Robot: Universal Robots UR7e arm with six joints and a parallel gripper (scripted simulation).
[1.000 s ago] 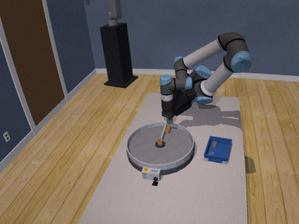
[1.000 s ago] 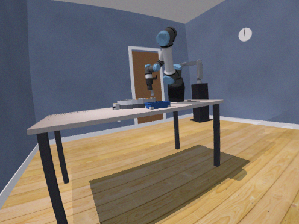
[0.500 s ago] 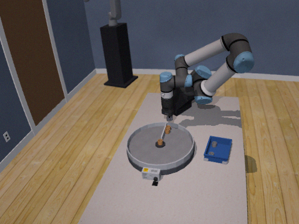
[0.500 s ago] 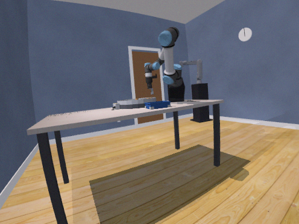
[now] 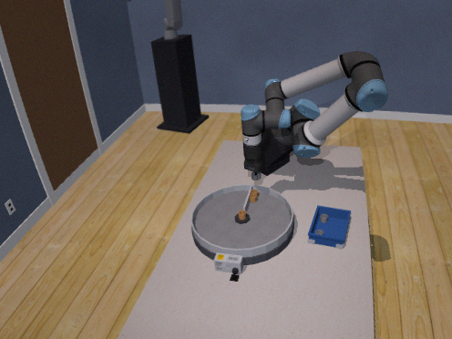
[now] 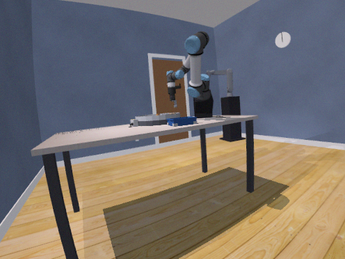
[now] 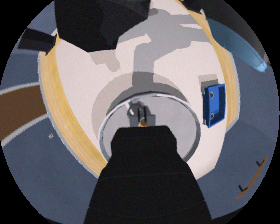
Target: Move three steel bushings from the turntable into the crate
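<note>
Right now the blue crate is 350 mm to the left of my hand, 130 mm below it and 80 mm ahead of it. The rest, counted from my hand: round grey turntable 180 mm ahead, 100 mm below.
</note>
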